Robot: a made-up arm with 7 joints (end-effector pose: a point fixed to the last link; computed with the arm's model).
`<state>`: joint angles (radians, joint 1 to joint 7).
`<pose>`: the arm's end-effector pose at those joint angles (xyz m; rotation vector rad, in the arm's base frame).
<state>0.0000 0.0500 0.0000 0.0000 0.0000 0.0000 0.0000</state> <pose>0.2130 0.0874 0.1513 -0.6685 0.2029 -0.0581</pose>
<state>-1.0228 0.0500 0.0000 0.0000 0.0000 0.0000 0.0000</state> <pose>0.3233 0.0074 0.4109 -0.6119 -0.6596 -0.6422</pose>
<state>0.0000 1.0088 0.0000 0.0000 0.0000 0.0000 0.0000</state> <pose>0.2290 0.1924 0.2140 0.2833 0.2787 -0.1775</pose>
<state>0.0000 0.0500 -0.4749 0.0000 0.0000 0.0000 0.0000</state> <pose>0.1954 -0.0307 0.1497 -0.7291 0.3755 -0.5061</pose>
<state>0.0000 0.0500 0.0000 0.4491 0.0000 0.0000 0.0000</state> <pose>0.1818 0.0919 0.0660 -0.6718 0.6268 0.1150</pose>
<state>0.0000 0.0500 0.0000 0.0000 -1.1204 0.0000 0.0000</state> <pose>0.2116 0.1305 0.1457 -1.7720 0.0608 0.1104</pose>
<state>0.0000 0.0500 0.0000 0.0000 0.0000 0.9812 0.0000</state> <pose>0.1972 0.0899 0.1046 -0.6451 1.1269 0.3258</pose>
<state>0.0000 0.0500 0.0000 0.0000 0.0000 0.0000 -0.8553</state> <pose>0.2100 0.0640 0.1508 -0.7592 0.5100 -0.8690</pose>
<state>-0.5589 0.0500 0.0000 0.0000 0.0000 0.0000 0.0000</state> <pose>0.3086 0.0450 0.2792 -0.6525 -0.2668 -0.3806</pose>
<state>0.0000 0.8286 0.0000 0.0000 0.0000 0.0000 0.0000</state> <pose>0.2242 0.1782 0.1951 0.1039 0.2675 -0.1567</pose>
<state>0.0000 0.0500 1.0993 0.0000 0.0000 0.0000 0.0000</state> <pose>0.0608 0.2987 0.2011 -0.4355 -0.2133 0.9545</pose>
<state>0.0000 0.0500 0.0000 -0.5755 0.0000 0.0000 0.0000</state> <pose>0.1943 0.0821 0.2655 -0.6312 -0.3413 -0.2734</pose>
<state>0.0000 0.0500 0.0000 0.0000 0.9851 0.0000 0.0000</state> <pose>0.2054 0.0640 0.1214 0.3094 0.2802 -0.1805</pose>
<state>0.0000 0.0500 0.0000 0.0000 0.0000 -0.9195 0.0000</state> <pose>0.1859 0.0859 0.1890 -0.5910 -0.6667 -0.3984</pose>
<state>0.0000 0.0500 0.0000 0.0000 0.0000 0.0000 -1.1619</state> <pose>0.2045 0.0573 0.1519 -0.7709 0.6159 -1.1638</pose>
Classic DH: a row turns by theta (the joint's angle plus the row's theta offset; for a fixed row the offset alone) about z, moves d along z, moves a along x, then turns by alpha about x. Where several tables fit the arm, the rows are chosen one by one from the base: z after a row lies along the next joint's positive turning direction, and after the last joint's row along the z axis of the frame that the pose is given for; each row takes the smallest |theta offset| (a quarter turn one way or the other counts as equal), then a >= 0, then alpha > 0; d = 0 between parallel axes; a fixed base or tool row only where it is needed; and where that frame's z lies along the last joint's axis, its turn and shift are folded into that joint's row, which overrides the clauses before.
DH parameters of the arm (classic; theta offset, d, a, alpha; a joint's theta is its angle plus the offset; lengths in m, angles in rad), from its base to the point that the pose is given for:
base (fixed): -0.071 0.3697 0.0241 -1.3004
joint 1: -1.3111 0.0676 -0.0522 -1.5708
joint 2: 1.2915 -0.0154 0.0216 1.5708
joint 3: 1.5708 -0.159 0.0499 -1.5708
joint 4: 1.5708 0.0398 0.0127 1.5708
joint 5: 0 0.1547 -0.017 -1.5708
joint 6: -1.5708 -0.0238 0.0208 1.5708
joint 7: -0.0145 0.0104 0.027 -0.7055
tool (fixed): -0.1317 0.014 0 0

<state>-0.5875 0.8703 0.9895 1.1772 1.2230 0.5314 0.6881</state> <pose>0.1720 0.3809 0.2069 0.8577 0.4929 1.5597</pose>
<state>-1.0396 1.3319 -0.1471 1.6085 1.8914 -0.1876 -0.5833</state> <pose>0.2006 0.3934 0.2838 1.1999 1.9790 0.3348</pose>
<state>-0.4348 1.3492 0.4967 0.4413 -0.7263 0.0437 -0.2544</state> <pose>0.2295 0.3010 0.4518 -0.2365 -0.3828 0.0521</pose>
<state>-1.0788 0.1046 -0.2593 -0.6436 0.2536 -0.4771 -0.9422</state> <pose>0.1711 -0.0461 0.4330 0.7211 -1.2289 -1.6210</pose>
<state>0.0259 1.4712 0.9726 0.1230 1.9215 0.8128 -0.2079</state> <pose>0.1442 0.3129 0.5003 1.9428 -0.0634 1.8807</pose>
